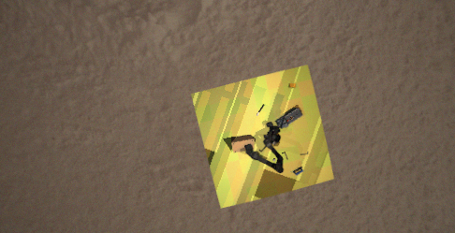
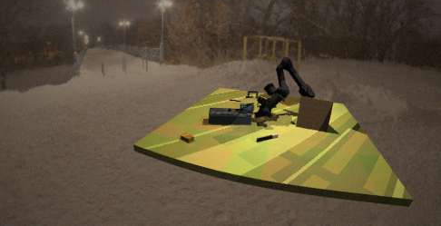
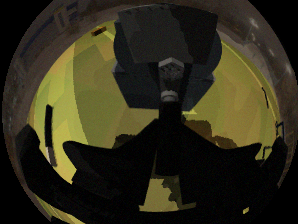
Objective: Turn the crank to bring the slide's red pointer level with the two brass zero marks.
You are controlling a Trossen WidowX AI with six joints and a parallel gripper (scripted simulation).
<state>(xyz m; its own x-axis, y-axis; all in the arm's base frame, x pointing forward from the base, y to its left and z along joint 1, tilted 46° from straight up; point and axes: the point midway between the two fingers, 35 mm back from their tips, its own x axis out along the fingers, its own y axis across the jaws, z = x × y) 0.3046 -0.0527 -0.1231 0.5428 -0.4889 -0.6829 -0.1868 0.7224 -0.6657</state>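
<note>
Now: gripper tip 12 cm short of the red pointer, 5 cm below it and 3 cm to the right of it. The rest, counted from my gripper tip: black stick: 21 cm to the left, 10 cm behind, 3 cm below; then crank handle: 2 cm behind, 2 cm above; then grey block: 14 cm to the right, 7 cm behind.
</note>
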